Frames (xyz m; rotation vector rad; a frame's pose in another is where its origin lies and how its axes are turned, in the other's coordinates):
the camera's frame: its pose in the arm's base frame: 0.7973 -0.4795 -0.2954 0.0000 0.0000 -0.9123
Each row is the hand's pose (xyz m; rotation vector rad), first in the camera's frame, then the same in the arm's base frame.
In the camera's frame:
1: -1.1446 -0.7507 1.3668 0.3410 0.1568 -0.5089
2: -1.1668 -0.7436 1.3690 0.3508 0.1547 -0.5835
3: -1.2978 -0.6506 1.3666 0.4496 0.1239 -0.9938
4: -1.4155 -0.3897 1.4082 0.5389 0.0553 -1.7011
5: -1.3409 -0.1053 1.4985 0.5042 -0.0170 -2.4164
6: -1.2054 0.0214 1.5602 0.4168 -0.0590 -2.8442
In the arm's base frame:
1: -0.4969 -0.0336 1.0714 0.4042 -0.0102 -1.4096
2: -0.5048 -0.0117 1.0736 0.4152 -0.0170 -1.4835
3: -0.5114 0.1488 1.0712 0.5138 -0.0973 -1.8870
4: -0.3771 0.4016 1.1128 0.6078 -0.2245 -2.5844
5: -0.1065 0.5166 1.2031 -0.5001 0.2667 2.8645
6: 0.0766 0.4870 1.2648 -0.3166 0.2151 2.4762

